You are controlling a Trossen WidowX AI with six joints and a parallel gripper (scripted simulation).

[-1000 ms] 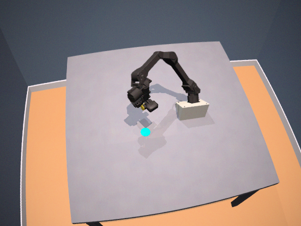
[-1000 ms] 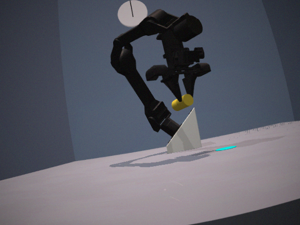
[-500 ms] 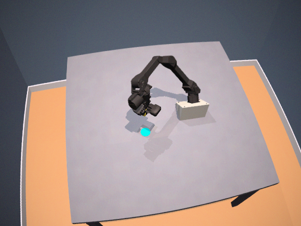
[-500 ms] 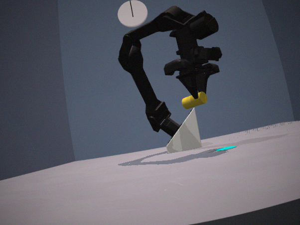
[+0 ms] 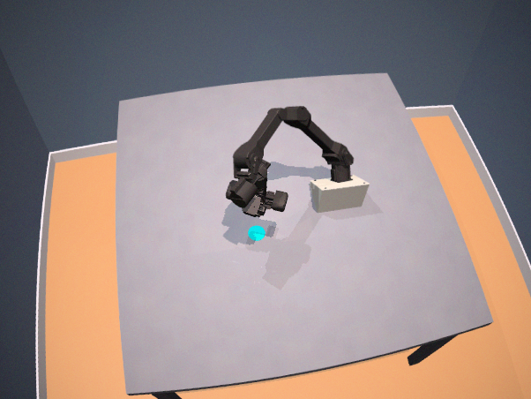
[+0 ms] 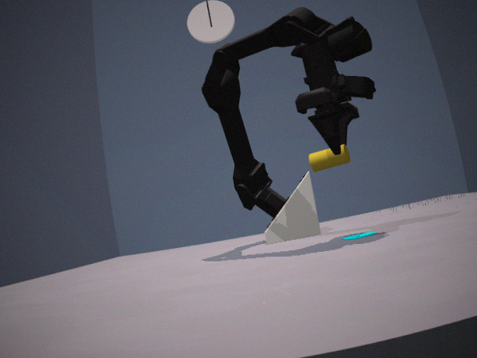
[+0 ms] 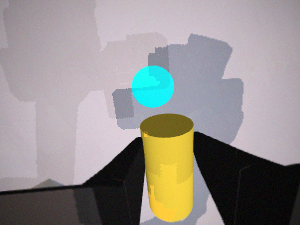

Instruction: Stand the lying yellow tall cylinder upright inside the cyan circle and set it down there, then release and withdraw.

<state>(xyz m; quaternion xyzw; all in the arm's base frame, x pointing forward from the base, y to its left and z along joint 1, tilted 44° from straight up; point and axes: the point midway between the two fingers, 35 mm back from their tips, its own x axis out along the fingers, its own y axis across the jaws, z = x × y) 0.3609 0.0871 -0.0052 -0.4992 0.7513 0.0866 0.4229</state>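
The cyan circle lies 1 cm to the left of my gripper tip and 14 cm below it. Round my gripper tip: yellow tall cylinder (1 cm behind, 2 cm to the right).
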